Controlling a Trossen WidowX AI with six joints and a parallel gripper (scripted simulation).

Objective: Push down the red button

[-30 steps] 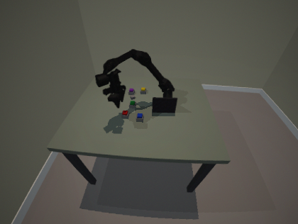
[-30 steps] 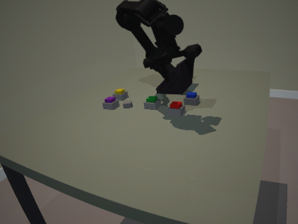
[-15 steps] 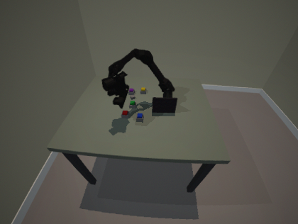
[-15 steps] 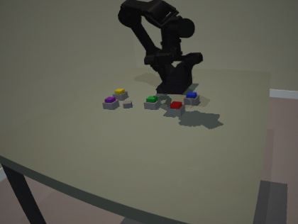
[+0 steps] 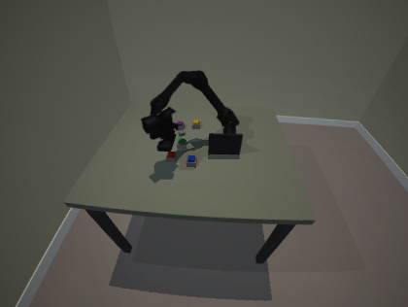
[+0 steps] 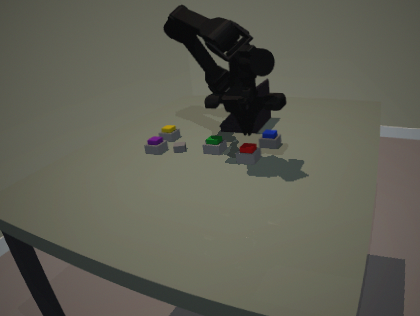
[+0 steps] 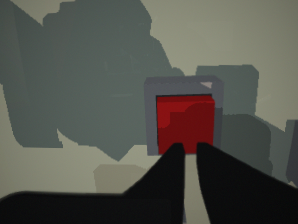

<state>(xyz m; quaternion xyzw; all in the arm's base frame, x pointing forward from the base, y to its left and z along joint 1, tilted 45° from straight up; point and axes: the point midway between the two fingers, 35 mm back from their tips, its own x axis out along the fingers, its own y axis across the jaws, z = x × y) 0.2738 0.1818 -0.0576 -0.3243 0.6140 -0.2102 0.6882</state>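
My gripper tip is now 30 mm above the red button. The rest, counted from my gripper tip: small grey block: 10 mm ahead, 220 mm to the right, 60 mm below; green button: 20 mm behind, 120 mm to the right, 30 mm below; blue button: 110 mm behind, 10 mm to the left, 30 mm below.
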